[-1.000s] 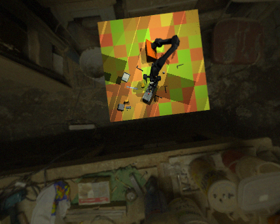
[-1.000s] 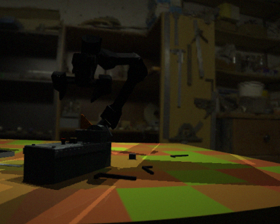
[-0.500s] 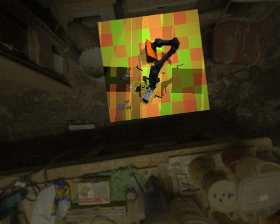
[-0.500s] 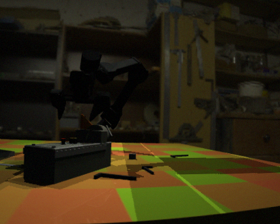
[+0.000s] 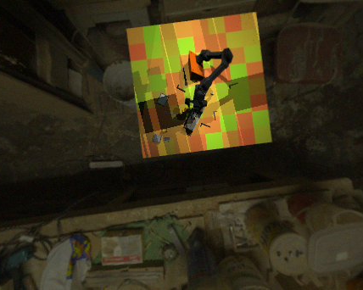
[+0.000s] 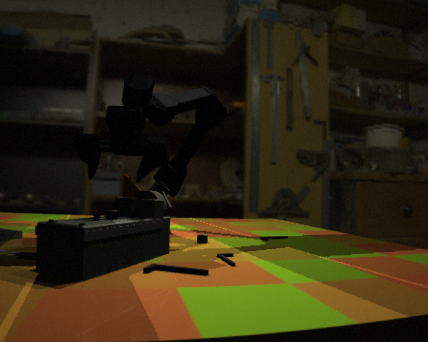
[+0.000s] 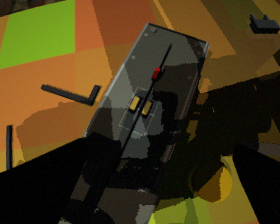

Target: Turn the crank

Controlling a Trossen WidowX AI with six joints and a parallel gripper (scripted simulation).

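The brown crank handle lies 12 cm behind my gripper tip, 8 cm to the left of it and 7 cm below it. Also, from my gripper tip: grey strip (3 cm behind, 22 cm to the right, 14 cm below); yellow disc (4 cm behind, 8 cm to the right, 13 cm below); red pointer (9 cm ahead, 2 cm to the right, 6 cm below).
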